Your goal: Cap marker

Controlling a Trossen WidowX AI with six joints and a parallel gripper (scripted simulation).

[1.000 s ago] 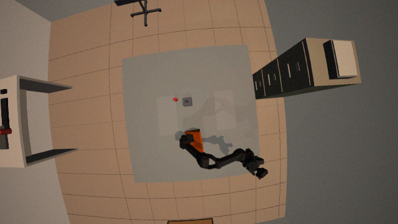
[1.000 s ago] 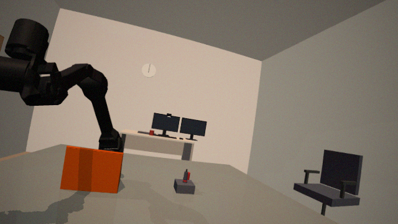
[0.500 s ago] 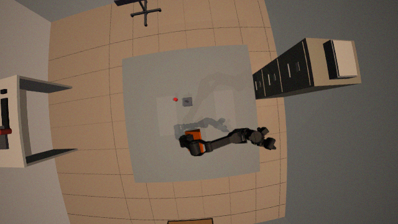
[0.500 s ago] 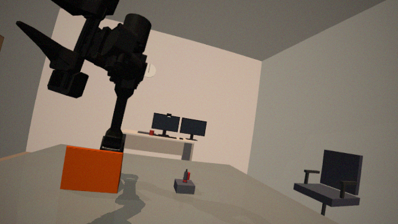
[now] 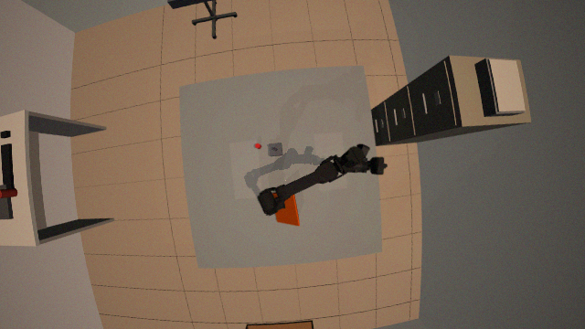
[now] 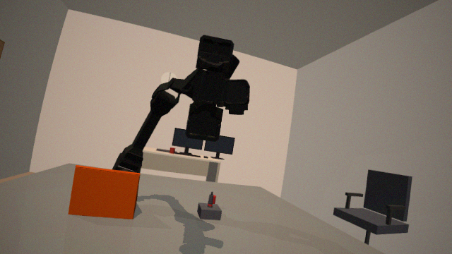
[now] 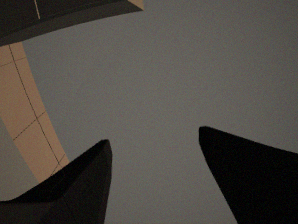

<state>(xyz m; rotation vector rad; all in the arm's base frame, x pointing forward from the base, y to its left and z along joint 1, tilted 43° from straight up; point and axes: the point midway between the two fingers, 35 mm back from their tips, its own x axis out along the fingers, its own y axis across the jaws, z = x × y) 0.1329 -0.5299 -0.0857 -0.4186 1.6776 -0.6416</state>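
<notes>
Now: gripper tip 23 cm short of the red cap, 55 cm to the right of it and 33 cm above it. The rest, counted from my gripper tip: dark grey holder block (19 cm ahead, 45 cm to the left, 34 cm below).
</notes>
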